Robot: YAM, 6 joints.
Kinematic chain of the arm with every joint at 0, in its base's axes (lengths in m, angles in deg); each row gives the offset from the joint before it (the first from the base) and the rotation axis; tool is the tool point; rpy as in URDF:
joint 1: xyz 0 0 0.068 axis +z
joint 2: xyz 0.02 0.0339 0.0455 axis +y
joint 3: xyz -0.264 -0.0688 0 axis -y
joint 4: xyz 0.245 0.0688 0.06 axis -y
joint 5: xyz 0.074 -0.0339 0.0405 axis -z
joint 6: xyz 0.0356 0 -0.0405 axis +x
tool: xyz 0 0 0 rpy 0 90 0
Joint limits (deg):
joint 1: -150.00..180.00
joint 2: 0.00..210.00
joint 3: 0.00..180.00
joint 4: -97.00..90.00
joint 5: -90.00..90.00
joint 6: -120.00..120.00
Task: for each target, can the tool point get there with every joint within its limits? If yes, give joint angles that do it. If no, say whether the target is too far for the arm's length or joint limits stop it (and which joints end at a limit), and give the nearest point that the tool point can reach.
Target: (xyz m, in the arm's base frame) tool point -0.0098 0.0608 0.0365
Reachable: yes | joints 74.40 133.13 18.28 -52.17 -46.36 -98.17
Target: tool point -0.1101 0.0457 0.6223
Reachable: yes | joints -9.11 63.85 164.93 -74.65 -50.93 -38.86
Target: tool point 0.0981 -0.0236 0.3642
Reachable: yes | joints 4.43 47.16 66.34 -80.51 60.99 76.47
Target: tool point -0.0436 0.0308 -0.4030
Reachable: no: joint limits stop it (at a limit: joint 2) | nearest point -0.0693 0.0489 -0.3411 | short by 0.069 m
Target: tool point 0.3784 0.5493 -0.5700
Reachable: no: too far | nearest point 0.2651 0.3848 -0.3068 | short by 0.330 m
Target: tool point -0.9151 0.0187 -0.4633
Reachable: no: too far | nearest point -0.5495 0.0112 -0.2193 | short by 0.440 m
